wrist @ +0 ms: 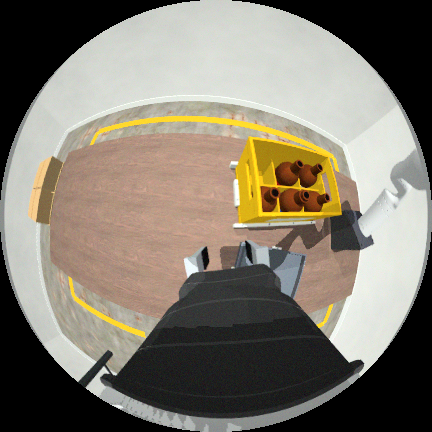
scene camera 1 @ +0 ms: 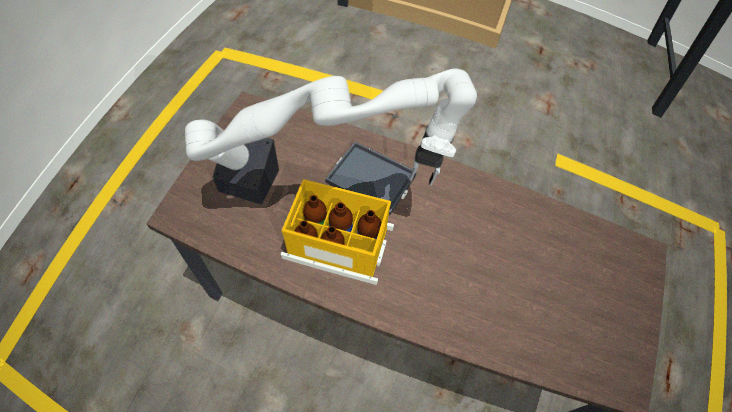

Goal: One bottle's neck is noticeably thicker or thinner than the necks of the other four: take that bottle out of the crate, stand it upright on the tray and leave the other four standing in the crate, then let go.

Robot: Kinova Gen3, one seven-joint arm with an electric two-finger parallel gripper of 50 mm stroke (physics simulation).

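Frame: origin at the arm's base, x ahead, y left, z up, level; millimetres.
Seen in the pictures: gripper, fingertip midpoint: (wrist: pixel 226 251) (scene camera 1: pixel 420 180); arm's base, link origin: (wrist: pixel 363 227) (scene camera 1: pixel 236 156).
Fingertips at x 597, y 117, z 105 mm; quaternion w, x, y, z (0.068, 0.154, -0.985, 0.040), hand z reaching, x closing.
Pixels of each thing's top centre, then the offset from my fingertips to it. "pt": a spot on its surface instead. Level surfaces: height alone.
- yellow crate, top centre: (wrist: pixel 305 176) (scene camera 1: pixel 336 215) dx -177, dy -184, dz -63 mm
- tray-side row, surface spot: (wrist: pixel 292 200) (scene camera 1: pixel 347 212) pt dx -170, dy -133, dz -113 mm
- grey tray, surface spot: (scene camera 1: pixel 361 163) pt dx -251, dy +132, dz -233 mm
- brown table, surface height: dz -238 mm
The yellow crate (scene camera 1: pixel 294 244) (wrist: pixel 243 185) holds five brown bottles standing in its compartments. The middle bottle of the tray-side row (scene camera 1: pixel 340 218) (wrist: pixel 292 200) looks to have a thicker neck and wider mouth than the others. Its row neighbours (scene camera 1: pixel 314 210) (scene camera 1: pixel 368 225) stand on either side, and two more bottles (wrist: pixel 287 173) (wrist: pixel 308 176) stand in the other row; one compartment there is empty. The grey tray (scene camera 1: pixel 361 163) (wrist: pixel 294 266) lies behind the crate in the scene view. My gripper (scene camera 1: pixel 424 179) (wrist: pixel 226 251) is open and empty, above the table beyond the tray's right side.
The crate stands on the brown table (scene camera 1: pixel 486 271) (wrist: pixel 150 200), with white strips (scene camera 1: pixel 327 268) along its sides. The arm's dark base block (scene camera 1: pixel 248 176) (wrist: pixel 347 230) stands at the left end of the table in the scene view. A wooden box (scene camera 1: pixel 435 23) is on the floor behind.
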